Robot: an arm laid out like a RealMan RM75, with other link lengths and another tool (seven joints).
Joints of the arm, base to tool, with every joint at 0 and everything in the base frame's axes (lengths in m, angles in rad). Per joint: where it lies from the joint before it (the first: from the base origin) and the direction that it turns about. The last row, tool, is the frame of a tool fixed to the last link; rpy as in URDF.
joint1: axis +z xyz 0 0 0.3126
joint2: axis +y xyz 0 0 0
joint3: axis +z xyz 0 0 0.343
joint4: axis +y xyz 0 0 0
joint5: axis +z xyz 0 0 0.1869
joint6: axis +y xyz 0 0 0
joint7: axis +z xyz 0 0 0.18
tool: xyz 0.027 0.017 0.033 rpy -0.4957 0 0.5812
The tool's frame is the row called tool.
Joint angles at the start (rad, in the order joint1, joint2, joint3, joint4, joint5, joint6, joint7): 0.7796, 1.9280, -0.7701, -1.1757, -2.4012, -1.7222, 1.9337
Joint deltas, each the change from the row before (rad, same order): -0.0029, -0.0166, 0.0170, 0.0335, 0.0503, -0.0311, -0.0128; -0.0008, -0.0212, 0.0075, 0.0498, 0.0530, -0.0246, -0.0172; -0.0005, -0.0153, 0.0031, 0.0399, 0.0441, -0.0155, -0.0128; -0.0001, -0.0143, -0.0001, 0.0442, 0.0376, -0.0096, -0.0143; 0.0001, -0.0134, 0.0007, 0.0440, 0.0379, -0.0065, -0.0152
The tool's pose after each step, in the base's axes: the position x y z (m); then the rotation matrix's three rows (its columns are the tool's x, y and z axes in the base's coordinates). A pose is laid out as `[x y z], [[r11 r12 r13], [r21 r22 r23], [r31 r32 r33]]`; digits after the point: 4 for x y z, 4 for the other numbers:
[0.2585 0.4336 0.0799], [[0.5893 -0.7284 -0.3494], [-0.7725 -0.6346 0.0201], [-0.2364 0.2581 -0.9367]]
[0.2561 0.4285 0.0819], [[0.5824 -0.7100 -0.3959], [-0.7776 -0.6285 -0.0169], [-0.2368 0.3177 -0.9181]]
[0.2532 0.4249 0.0832], [[0.5774 -0.6915 -0.4341], [-0.7802 -0.6240 -0.0437], [-0.2407 0.3639 -0.8998]]
[0.2516 0.4218 0.0838], [[0.5708 -0.6754 -0.4670], [-0.7844 -0.6166 -0.0671], [-0.2426 0.4046 -0.8817]]
[0.2495 0.4195 0.0847], [[0.5638 -0.6567 -0.5008], [-0.7873 -0.6106 -0.0857], [-0.2495 0.4426 -0.8613]]

